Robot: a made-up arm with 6 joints. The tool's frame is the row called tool. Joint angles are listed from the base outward. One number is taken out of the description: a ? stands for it. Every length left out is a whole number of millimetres.
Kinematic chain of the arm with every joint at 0, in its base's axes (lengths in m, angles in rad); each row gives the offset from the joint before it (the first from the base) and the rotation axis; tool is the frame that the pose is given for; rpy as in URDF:
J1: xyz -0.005 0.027 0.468 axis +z
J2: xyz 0.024 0.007 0 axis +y
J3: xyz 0.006 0 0.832 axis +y
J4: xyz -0.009 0 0.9 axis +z
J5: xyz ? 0.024 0 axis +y
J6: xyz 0.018 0 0.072 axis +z
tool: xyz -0.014 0.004 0 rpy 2.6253 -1.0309 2.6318
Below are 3 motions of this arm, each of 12 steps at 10 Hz.
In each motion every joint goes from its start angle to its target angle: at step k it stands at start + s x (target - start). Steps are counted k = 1, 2, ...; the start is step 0. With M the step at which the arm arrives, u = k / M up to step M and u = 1 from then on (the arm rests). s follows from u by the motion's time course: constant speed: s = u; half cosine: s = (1 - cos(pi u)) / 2; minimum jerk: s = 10 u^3 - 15 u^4 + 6 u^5.
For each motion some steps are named. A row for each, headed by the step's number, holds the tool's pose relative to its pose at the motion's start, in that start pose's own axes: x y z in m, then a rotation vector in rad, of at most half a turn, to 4 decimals.
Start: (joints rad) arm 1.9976 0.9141 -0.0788 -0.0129 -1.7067 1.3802
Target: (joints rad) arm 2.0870 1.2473 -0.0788 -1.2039 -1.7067 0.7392
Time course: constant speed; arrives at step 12
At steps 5, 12:
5: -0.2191 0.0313 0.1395 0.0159 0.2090 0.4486
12: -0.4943 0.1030 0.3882 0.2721 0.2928 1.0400

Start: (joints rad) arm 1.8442 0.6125 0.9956 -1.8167 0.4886 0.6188
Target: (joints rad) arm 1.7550 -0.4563 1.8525 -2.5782 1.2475 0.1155
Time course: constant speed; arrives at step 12
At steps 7, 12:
7: -0.5215 -0.2284 -0.2199 -0.6628 0.4862 0.2721
12: -0.9220 -0.2711 -0.2109 -1.0278 0.9224 0.4758

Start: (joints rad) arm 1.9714 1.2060 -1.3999 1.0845 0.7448 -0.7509
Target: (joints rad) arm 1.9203 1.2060 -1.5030 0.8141 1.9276 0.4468
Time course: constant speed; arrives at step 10
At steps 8, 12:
8: -0.0522 -0.0073 0.0477 0.8723 0.6857 0.4434
12: -0.0712 -0.0160 0.0618 0.9974 0.9951 0.5006

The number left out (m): 0.03
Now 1 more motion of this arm.
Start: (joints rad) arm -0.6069 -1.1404 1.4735 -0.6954 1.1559 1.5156
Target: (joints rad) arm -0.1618 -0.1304 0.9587 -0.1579 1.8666 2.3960
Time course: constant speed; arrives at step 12
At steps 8, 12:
8: 0.2647 0.5671 -0.1829 0.0698 1.0126 -0.1040
12: 0.2124 0.8836 -0.3391 -0.1588 1.3899 -0.2667

